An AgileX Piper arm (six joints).
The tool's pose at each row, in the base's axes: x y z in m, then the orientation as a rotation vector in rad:
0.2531 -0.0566 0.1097 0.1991 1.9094 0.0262
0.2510 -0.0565 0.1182 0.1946 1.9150 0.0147
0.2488 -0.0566 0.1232 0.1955 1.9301 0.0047
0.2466 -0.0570 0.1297 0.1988 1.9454 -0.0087
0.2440 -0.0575 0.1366 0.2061 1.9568 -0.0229
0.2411 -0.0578 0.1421 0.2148 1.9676 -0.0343
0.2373 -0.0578 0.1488 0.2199 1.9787 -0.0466
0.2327 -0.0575 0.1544 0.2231 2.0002 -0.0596
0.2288 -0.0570 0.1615 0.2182 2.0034 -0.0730
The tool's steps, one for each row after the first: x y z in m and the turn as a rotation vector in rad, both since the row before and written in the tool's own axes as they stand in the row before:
-0.0072 0.0008 -0.0049 0.0061 0.0045 -0.0091
-0.0039 0.0001 -0.0038 0.0082 0.0143 -0.0052
-0.0053 -0.0001 -0.0044 0.0118 0.0144 -0.0052
-0.0055 -0.0003 -0.0049 0.0140 0.0108 -0.0025
-0.0040 -0.0003 -0.0047 0.0126 0.0105 -0.0001
-0.0047 -0.0001 -0.0061 0.0115 0.0106 -0.0031
-0.0033 -0.0001 -0.0065 0.0115 0.0208 -0.0056
-0.0047 0.0002 -0.0066 0.0074 0.0020 -0.0098

